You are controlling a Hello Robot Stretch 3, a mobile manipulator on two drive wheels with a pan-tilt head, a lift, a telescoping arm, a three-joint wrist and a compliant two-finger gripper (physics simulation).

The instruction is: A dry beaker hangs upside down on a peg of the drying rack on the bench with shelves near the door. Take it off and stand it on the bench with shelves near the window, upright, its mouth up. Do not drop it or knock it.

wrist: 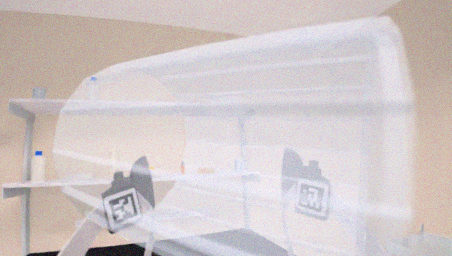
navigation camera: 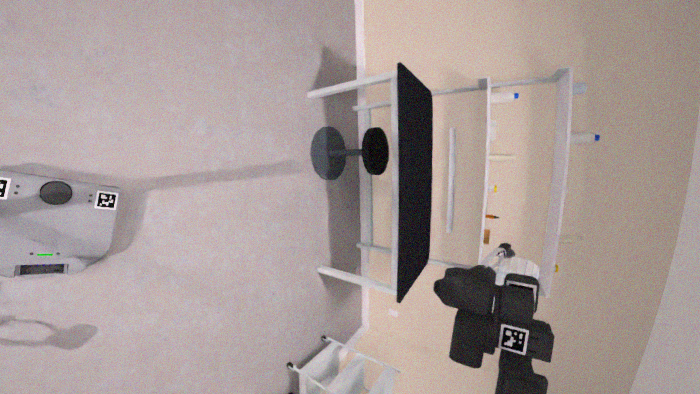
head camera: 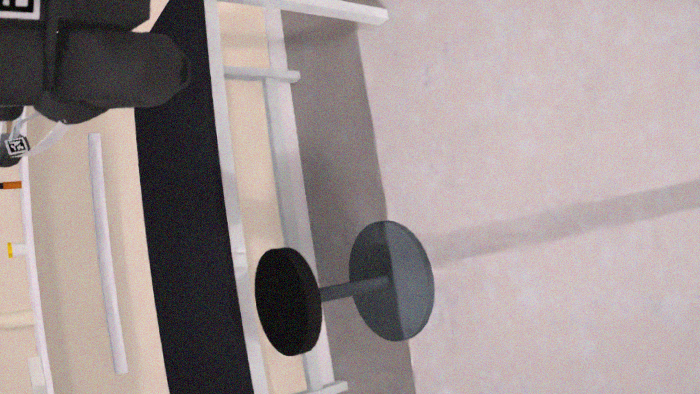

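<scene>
My gripper is shut on a clear ridged beaker, its fingers seen through the glass in the wrist view. The beaker lies on its side, its long axis across the wrist view; I cannot tell which end is the mouth. It is held in the air at about shelf height, near the end of a bench with a black top. The bench's shelves stand behind the beaker in the wrist view. The drying rack does not show.
A dark round stool stands at the bench's front. Bottles and small items stand on the shelves, among them a blue-capped bottle. A white trolley is beyond the bench's end. My base is on the floor at left.
</scene>
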